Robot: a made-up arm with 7 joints. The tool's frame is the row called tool. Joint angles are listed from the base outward. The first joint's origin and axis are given. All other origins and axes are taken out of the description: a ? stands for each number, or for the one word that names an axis. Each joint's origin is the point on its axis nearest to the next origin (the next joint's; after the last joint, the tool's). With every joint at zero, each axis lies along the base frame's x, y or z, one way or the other. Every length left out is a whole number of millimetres.
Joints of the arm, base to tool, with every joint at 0 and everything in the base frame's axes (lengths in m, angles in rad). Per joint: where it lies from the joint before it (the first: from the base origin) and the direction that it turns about. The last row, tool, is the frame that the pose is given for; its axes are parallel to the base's.
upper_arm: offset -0.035 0 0.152 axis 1 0 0
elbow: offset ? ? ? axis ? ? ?
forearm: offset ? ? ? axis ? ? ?
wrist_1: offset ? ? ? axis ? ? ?
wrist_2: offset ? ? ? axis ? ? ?
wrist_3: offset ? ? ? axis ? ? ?
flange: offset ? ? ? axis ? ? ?
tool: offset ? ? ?
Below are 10 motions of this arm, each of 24 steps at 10 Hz.
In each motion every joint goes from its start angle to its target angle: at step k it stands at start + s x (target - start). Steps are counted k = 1, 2, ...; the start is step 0. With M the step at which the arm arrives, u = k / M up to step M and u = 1 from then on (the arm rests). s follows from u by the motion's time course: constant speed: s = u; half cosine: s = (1 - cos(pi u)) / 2; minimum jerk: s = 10 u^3 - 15 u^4 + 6 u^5.
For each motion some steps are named. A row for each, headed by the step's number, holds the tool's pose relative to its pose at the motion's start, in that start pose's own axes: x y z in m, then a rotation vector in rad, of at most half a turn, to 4 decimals.
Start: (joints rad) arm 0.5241 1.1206 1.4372 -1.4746 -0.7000 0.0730 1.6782
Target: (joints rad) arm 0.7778 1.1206 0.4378 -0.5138 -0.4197 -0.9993 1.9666
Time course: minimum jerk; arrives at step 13
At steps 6, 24:
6: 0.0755 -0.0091 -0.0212 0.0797 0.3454 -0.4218
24: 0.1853 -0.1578 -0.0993 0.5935 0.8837 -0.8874

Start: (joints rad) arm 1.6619 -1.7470 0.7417 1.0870 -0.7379 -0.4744 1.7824
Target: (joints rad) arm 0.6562 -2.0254 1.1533 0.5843 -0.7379 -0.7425 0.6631
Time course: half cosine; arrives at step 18
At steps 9, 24:
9: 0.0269 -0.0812 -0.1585 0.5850 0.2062 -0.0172
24: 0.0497 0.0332 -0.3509 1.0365 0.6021 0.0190

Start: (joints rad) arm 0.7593 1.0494 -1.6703 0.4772 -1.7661 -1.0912 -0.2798
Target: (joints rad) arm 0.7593 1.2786 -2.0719 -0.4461 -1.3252 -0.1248 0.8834
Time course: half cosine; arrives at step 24
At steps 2, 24:
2: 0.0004 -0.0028 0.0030 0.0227 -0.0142 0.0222
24: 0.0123 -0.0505 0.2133 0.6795 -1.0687 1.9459

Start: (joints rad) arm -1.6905 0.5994 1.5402 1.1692 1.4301 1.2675 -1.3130
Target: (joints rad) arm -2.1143 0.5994 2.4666 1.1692 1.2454 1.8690 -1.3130
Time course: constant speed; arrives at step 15
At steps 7, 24:
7: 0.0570 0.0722 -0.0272 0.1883 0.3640 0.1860
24: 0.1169 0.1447 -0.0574 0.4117 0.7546 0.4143

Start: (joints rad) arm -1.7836 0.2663 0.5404 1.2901 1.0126 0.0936 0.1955
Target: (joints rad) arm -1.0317 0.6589 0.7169 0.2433 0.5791 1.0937 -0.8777
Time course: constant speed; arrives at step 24
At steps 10, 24:
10: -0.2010 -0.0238 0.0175 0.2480 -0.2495 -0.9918
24: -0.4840 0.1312 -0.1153 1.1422 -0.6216 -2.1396

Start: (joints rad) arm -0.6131 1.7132 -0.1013 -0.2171 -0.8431 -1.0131 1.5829
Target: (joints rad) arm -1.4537 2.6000 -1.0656 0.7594 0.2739 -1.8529 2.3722
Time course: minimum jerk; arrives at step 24
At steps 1, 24:
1: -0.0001 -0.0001 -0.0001 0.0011 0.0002 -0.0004
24: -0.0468 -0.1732 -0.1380 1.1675 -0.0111 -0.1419

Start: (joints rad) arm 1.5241 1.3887 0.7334 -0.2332 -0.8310 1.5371 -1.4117
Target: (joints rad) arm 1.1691 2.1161 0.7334 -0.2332 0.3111 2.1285 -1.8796
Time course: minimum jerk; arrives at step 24
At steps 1, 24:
1: 0.0002 -0.0003 0.0001 0.0007 0.0011 -0.0002
24: 0.1516 -0.1278 -0.1787 0.1749 1.7287 0.5230

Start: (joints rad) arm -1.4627 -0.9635 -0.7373 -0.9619 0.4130 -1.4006 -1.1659
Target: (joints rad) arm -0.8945 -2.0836 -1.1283 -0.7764 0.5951 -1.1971 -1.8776
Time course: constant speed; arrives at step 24
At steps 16, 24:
16: -0.1852 -0.3398 0.1184 0.6154 -0.1138 -1.1644
24: -0.3319 -0.4101 0.0881 0.9769 -0.0681 -1.7558

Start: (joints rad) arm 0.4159 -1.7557 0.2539 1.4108 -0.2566 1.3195 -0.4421
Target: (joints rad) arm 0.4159 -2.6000 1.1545 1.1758 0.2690 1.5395 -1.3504
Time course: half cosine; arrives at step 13
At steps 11, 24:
11: -0.0921 -0.4219 -0.3314 1.4901 0.8712 -1.5096
24: -0.1138 -0.4238 -0.3602 1.5754 0.9527 -1.5844

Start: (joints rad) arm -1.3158 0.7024 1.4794 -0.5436 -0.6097 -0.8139 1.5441
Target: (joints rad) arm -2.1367 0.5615 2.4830 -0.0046 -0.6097 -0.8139 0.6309
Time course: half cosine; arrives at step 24
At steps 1, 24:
1: -0.0016 0.0005 0.0007 -0.0031 -0.0003 -0.0054
24: -0.3152 0.0065 0.2028 -0.3503 -0.4239 -1.0385

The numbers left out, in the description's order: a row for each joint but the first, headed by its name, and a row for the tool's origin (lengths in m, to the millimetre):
elbow: xyz 0 0.011 -0.393, axis 0 0 -1
forearm: xyz 0.166 -0.103 0, axis 1 0 0
wrist_1: xyz 0 0.119 0.169, axis 0 -1 0
wrist_2: xyz 0.08 0 0.067, axis 1 0 0
wrist_3: xyz 0 -0.103 0.073, axis 1 0 0
flange: xyz 0 -0.041 0.166, axis 0 0 1
tool: xyz 0.054 -0.011 0

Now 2 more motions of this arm.
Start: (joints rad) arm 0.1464 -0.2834 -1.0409 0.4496 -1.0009 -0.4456 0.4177
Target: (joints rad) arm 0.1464 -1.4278 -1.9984 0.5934 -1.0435 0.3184 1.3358
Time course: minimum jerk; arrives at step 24
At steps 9, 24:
9: -0.1553 0.0580 0.1194 -0.1368 -0.2608 -0.0206
24: -0.3665 0.4383 0.1887 -0.8197 -0.5403 -0.0767

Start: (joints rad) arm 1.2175 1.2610 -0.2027 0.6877 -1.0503 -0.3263 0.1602
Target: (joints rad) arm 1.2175 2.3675 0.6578 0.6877 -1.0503 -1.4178 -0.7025
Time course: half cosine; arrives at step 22
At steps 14, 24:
14: 0.0188 -0.0515 -0.3611 -0.9080 0.8876 -0.4171
24: -0.1048 -0.0911 -0.4502 -1.3697 1.1081 -0.3961

